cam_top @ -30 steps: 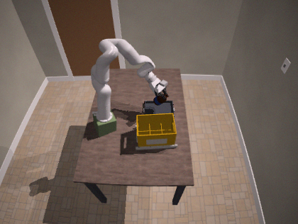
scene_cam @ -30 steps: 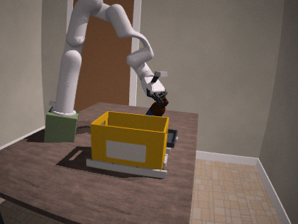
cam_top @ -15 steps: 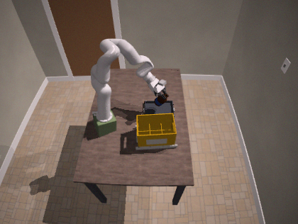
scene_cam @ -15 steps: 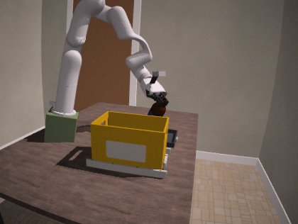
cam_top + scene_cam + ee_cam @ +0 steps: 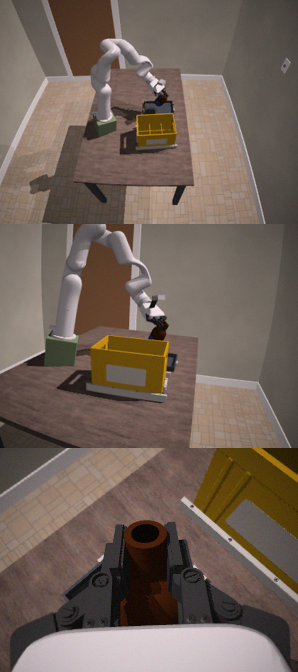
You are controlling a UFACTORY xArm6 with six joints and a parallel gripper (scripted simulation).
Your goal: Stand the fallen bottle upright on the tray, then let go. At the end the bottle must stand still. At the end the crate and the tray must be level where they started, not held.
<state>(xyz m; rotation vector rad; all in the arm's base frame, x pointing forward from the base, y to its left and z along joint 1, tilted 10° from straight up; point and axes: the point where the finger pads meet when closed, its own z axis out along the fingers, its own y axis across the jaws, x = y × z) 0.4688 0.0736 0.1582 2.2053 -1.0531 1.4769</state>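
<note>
Right now the bottle is 20 mm behind my hand, 20 mm to the left of it and 50 mm below it. Also, from my hand: yellow crate: 100 mm behind, 240 mm to the right, 130 mm below; tray: 40 mm behind, 30 mm to the left, 200 mm below.
</note>
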